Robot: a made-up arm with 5 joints. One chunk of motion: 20 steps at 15 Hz.
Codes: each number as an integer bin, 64 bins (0 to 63) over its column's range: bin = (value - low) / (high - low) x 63, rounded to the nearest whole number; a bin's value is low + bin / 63 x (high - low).
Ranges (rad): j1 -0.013..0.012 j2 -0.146..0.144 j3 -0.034..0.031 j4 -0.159..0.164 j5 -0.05..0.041
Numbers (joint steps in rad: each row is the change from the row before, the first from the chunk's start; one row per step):
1: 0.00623 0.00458 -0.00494 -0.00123 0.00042
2: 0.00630 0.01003 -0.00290 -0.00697 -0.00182
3: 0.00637 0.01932 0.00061 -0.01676 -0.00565
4: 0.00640 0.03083 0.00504 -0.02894 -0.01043
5: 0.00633 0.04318 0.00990 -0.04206 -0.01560
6: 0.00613 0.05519 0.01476 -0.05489 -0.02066
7: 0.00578 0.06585 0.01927 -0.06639 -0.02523
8: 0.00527 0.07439 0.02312 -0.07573 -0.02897
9: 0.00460 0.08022 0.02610 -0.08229 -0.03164
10: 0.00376 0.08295 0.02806 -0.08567 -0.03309
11: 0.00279 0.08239 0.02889 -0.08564 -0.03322
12: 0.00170 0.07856 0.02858 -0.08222 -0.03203
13: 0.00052 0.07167 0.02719 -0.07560 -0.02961
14: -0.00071 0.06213 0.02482 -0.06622 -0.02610
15: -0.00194 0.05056 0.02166 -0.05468 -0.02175
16: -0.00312 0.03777 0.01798 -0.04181 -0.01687
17: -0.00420 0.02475 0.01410 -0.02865 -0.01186
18: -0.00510 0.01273 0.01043 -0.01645 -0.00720
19: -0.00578 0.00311 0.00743 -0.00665 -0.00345
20: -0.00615 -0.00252 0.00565 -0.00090 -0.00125
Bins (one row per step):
1: 48 33 28 31 35
2: 49 34 30 30 33
3: 49 36 34 28 31
4: 49 38 38 25 27
5: 49 41 43 23 24
6: 48 44 47 20 20
7: 47 46 52 18 17
8: 46 48 55 16 15
9: 44 49 58 15 13
10: 42 50 60 14 12
11: 40 50 61 14 12
12: 37 49 61 15 12
13: 34 47 59 16 14
14: 31 45 57 18 17
15: 28 43 54 20 20
16: 25 40 50 23 23
17: 22 37 47 25 26
18: 20 34 43 28 30
19: 18 32 40 30 32
20: 17 31 38 31 34

